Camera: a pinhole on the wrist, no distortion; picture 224 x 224 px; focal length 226.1 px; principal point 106.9 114.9 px. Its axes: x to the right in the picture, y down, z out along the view. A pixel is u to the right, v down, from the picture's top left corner.
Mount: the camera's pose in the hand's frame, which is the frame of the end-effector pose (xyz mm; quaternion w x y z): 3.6 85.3 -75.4 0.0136 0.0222 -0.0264 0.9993
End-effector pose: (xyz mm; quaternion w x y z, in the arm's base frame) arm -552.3 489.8 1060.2 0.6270 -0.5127 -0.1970 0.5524
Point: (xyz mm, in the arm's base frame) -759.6 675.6 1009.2
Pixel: 33.2 74.9
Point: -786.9 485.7 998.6
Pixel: 178.6 23.4
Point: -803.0 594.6 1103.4
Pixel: 118.1 112.2
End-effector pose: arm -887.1 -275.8 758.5 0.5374 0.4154 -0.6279 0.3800
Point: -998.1 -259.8 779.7
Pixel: 62.4 47.7
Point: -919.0 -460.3 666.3
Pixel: 173.8 204.7
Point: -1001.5 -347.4 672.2
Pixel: 202.6 108.2
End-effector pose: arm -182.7 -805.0 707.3 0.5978 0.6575 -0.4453 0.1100
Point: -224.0 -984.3 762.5
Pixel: 30.4 136.2
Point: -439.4 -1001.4 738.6
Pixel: 147.6 36.8
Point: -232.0 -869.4 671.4
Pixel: 151.5 217.2
